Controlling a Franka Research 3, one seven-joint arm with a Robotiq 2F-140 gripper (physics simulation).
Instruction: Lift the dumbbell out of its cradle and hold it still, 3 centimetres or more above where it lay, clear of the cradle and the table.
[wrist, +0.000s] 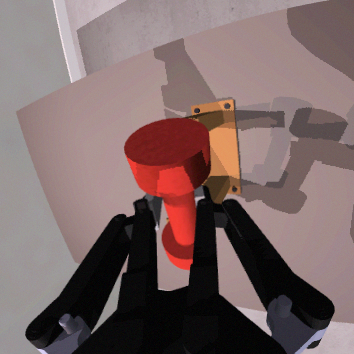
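Note:
The red dumbbell (181, 212) is held by its handle between the fingers of my gripper (176, 181). Its large near head (167, 155) is tilted up toward the camera, and its other head shows lower down, partly hidden by a finger. My gripper is shut on the dumbbell. The orange cradle (225, 150) is on the table behind and to the right of the dumbbell; its plate with dark holes shows, and part of it is hidden by the dumbbell and gripper. The dumbbell appears above and apart from the cradle, though its exact height cannot be told.
The brownish table top (90, 165) lies under the cradle, with its left edge and corner in view. Dark shadows of the arm and gripper fall across it to the right and above the cradle. A grey floor area shows at the left, with a pale strip at upper left.

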